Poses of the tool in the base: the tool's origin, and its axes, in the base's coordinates. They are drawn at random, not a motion.
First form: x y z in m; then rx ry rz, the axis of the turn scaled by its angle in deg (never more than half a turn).
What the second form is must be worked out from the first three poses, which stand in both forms.
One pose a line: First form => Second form
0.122 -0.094 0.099 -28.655 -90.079 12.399 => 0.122 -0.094 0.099 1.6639 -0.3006 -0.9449 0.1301
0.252 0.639 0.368 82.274 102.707 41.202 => 0.252 0.639 0.368 2.4067 0.5966 0.7448 0.2988
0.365 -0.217 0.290 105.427 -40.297 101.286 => 0.365 -0.217 0.290 2.6468 0.6952 -0.2657 0.6679
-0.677 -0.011 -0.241 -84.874 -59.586 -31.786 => -0.677 -0.011 -0.241 1.8931 -0.7825 -0.5494 -0.2931
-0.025 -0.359 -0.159 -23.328 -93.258 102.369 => -0.025 -0.359 -0.159 2.4510 -0.1661 -0.6641 0.7290
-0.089 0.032 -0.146 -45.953 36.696 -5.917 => -0.089 0.032 -0.146 1.0316 -0.7775 0.6209 -0.1001
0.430 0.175 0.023 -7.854 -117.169 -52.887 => 0.430 0.175 0.023 2.2478 -0.0610 -0.9098 -0.4106
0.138 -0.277 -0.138 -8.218 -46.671 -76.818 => 0.138 -0.277 -0.138 1.5753 -0.0910 -0.5171 -0.8511
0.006 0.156 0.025 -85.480 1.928 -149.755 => 0.006 0.156 0.025 3.0097 -0.4957 0.0112 -0.8684
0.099 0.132 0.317 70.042 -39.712 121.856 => 0.099 0.132 0.317 2.5491 0.4796 -0.2719 0.8343
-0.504 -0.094 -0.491 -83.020 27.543 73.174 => -0.504 -0.094 -0.491 1.9904 -0.7280 0.2415 0.6416
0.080 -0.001 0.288 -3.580 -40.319 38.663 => 0.080 -0.001 0.288 0.9770 -0.0640 -0.7203 0.6907
